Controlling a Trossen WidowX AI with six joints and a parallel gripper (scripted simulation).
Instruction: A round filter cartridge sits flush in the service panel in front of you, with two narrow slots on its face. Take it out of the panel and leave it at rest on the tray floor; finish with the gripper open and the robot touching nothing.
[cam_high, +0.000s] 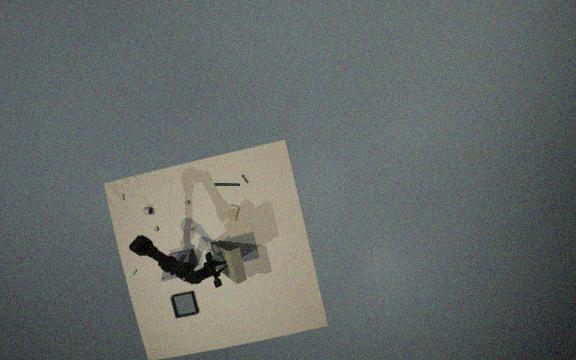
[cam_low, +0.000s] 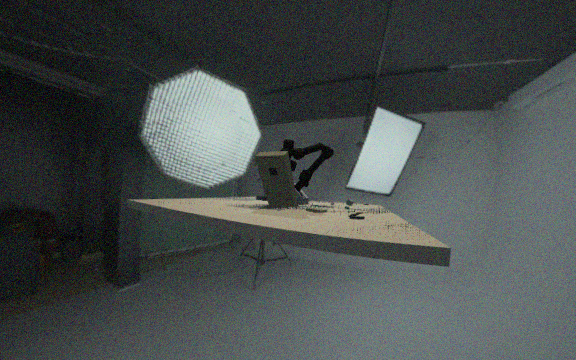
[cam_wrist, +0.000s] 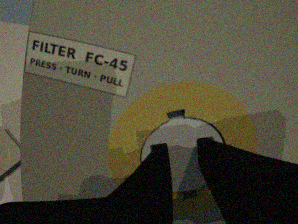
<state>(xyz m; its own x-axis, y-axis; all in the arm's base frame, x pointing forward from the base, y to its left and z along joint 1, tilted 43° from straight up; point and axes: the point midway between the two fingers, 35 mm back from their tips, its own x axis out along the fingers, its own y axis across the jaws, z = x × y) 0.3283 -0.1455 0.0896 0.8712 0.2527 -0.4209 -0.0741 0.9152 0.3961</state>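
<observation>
The round pale filter cartridge is 1 cm below my gripper tip and 1 cm ahead of it. Round my gripper tip: pale block 25 cm to the left, 22 cm below, 6 cm ahead; service panel 8 cm below, 4 cm behind; square grey tray 48 cm behind, 22 cm to the right, 22 cm below.
</observation>
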